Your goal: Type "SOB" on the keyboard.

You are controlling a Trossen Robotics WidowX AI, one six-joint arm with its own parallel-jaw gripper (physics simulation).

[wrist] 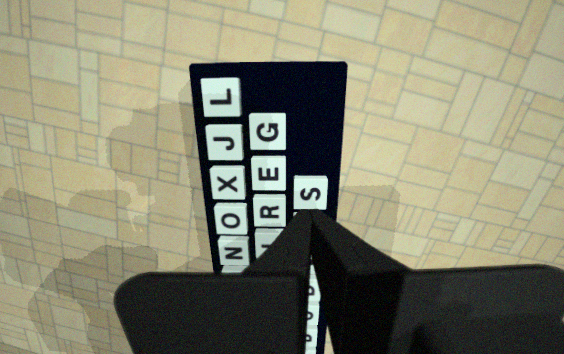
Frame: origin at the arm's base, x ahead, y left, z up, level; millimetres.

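Seen in the pictures: gripper, between the fingertips: (308, 218).
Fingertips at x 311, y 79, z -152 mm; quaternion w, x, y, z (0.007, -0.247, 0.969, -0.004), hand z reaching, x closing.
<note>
Offsets run from my fingertips to a thing's middle. Level surfaces: height alone.
The dark keyboard @(46 mm left, 3 mm back, 25 mm down) (320, 110) lies on the tiled surface, its white keys turned sideways in three columns. The S key @(5 mm right, 1 mm ahead, 18 mm down) (310, 192) is at the top of the right column. The O key @(28 mm left, 30 mm ahead, 18 mm down) (230, 219) is in the left column, between X and N. My gripper (308, 218) is shut and empty; its tips appear just below the S key in the view, over the key under S, which is mostly hidden. Whether the tips touch a key cannot be told. The fingers hide much of the lower keyboard. Parts of lower keys show between them, and I cannot tell which is B.
The L key @(27 mm right, 59 mm ahead, 18 mm down) (221, 97), J key @(9 mm right, 49 mm ahead, 18 mm down) (224, 142) and X key @(9 mm left, 40 mm ahead, 18 mm down) (228, 182) stand above O. The G key @(23 mm right, 33 mm ahead, 18 mm down) (267, 131), E key @(5 mm right, 24 mm ahead, 18 mm down) (268, 173) and R key @(14 mm left, 14 mm ahead, 18 mm down) (269, 210) are in the middle column. Shadows fall on the tiled surface @(33 mm down) (450, 125) on both sides of the keyboard.
</note>
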